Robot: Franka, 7 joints.
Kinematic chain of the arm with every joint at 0, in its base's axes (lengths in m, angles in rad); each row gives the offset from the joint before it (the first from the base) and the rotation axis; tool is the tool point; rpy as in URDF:
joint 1: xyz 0 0 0.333 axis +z
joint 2: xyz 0 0 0 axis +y
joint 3: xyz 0 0 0.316 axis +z
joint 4: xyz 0.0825 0 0 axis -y
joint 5: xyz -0.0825 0 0.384 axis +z
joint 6: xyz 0 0 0 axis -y
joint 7: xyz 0.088 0 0 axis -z
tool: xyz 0 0 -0.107 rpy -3.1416 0 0
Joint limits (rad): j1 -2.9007..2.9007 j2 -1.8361..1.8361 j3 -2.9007..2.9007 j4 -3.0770..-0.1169 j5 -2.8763..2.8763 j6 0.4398..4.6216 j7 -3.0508..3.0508
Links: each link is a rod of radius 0.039 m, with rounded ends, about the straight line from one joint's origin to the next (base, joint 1, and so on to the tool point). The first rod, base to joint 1, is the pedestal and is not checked.
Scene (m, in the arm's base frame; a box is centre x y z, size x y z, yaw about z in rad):
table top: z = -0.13
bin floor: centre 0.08 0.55 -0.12 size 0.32 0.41 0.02 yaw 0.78
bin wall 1: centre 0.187 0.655 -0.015 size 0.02 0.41 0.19 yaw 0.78
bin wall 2: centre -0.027 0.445 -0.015 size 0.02 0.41 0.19 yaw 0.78
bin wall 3: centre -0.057 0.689 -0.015 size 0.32 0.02 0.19 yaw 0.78
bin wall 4: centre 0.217 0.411 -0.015 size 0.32 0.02 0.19 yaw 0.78
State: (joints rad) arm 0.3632 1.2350 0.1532 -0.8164 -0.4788 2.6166 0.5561
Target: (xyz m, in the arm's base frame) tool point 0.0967 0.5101 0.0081
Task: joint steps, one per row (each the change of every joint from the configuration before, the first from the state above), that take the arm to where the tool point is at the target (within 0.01 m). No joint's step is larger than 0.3 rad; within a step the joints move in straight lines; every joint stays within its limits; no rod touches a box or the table.
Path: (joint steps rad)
1: 0.0396 -0.1425 0.1369 -0.2659 0.0173 -0.1114 0.0000
2: 0.0395 -0.1425 0.1369 -0.2659 0.0172 -0.1113 0.0000
3: 0.0396 -0.1424 0.1370 -0.2659 0.0173 -0.1114 0.0000
4: 0.0395 -0.1425 0.1369 -0.2659 0.0173 -0.1114 0.0000
5: 0.0396 -0.1425 0.1369 -0.2659 0.0172 -0.1113 0.0000
6: 0.0467 0.2658 -0.0939 0.0972 -0.0169 0.0970 0.0000
7: 0.0468 0.2659 -0.0940 0.0972 -0.0170 0.0970 0.0000

